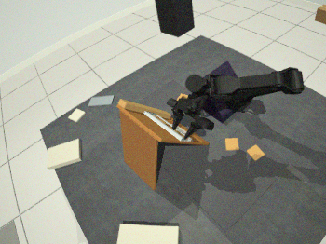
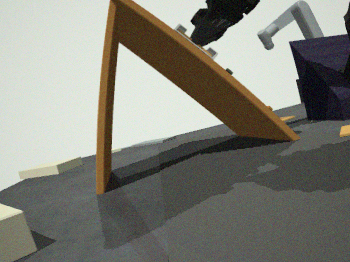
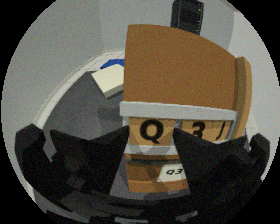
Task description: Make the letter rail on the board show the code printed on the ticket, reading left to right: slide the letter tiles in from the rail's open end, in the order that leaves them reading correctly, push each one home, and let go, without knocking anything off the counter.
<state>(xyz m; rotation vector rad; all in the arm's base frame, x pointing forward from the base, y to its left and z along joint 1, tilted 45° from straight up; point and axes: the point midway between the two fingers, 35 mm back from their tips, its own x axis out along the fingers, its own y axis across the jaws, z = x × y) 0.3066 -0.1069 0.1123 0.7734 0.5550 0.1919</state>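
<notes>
Now: the white ticket 60 mm behind my gripper tip, 70 mm to the right of it and 80 mm below it. Round my gripper tip: cream block: 370 mm ahead, 450 mm to the right, 160 mm below; then small cream card: 180 mm ahead, 640 mm to the right, 170 mm below; then grey card: 20 mm ahead, 620 mm to the right, 170 mm below.
</notes>
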